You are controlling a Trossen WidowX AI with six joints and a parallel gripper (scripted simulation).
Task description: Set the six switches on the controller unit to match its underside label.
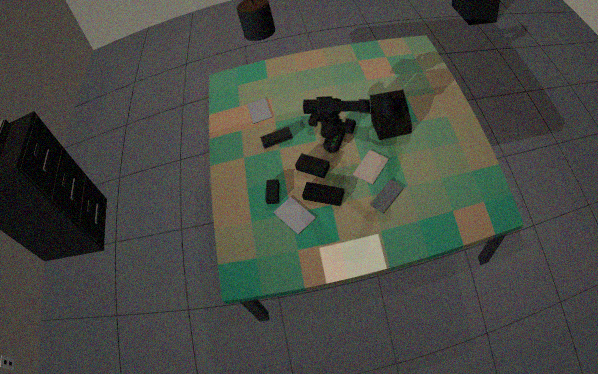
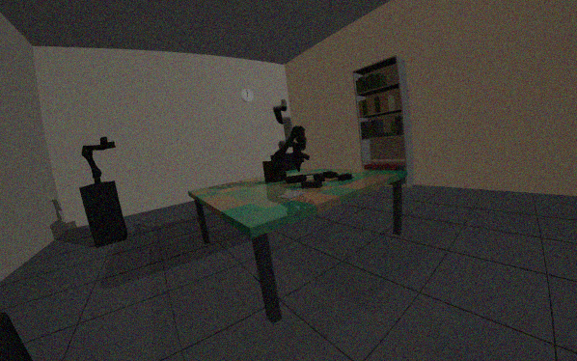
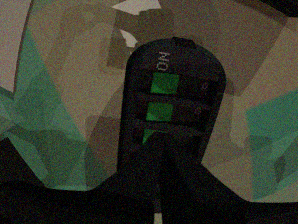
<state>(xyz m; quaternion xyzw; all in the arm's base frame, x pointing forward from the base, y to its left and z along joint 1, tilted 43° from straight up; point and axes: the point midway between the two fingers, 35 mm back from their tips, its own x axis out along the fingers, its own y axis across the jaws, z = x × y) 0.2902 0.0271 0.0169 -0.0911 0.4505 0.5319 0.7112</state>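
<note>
Now: gripper tip 12 cm short of the module, 8 cm to the right of it and 6 cm above it.
</note>
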